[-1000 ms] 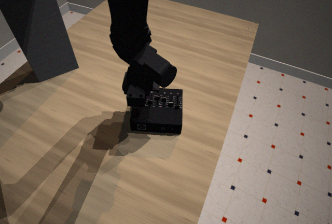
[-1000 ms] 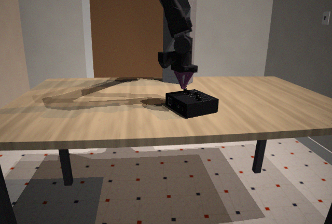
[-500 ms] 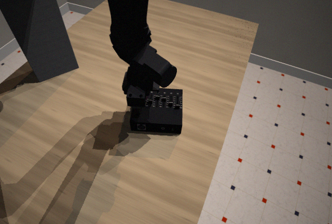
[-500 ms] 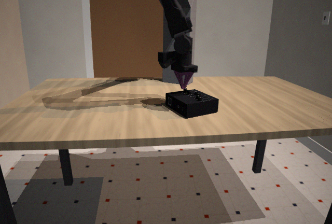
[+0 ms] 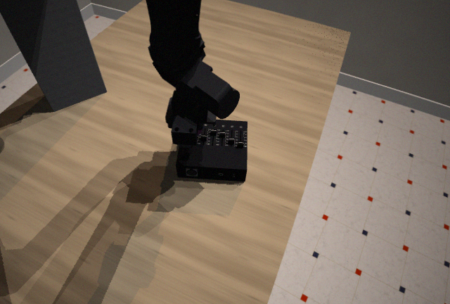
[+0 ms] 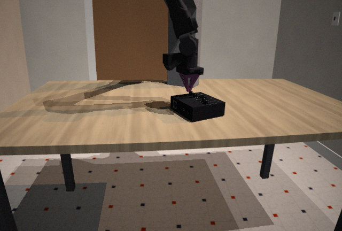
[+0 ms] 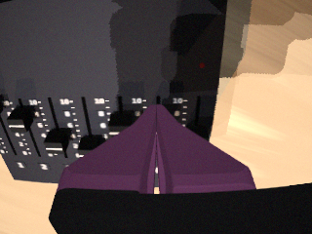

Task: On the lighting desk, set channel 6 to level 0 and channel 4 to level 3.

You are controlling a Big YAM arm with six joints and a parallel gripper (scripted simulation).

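Right now the channel 6 cap is 2 cm to the left of my hand and 2 cm below it. Round my hand: channel 5 cap: 2 cm to the left, 2 cm below, 2 cm ahead; channel 4 cap: 4 cm to the left, 3 cm ahead, 2 cm below; channel 3 cap: 6 cm ahead, 4 cm to the left, 2 cm below.
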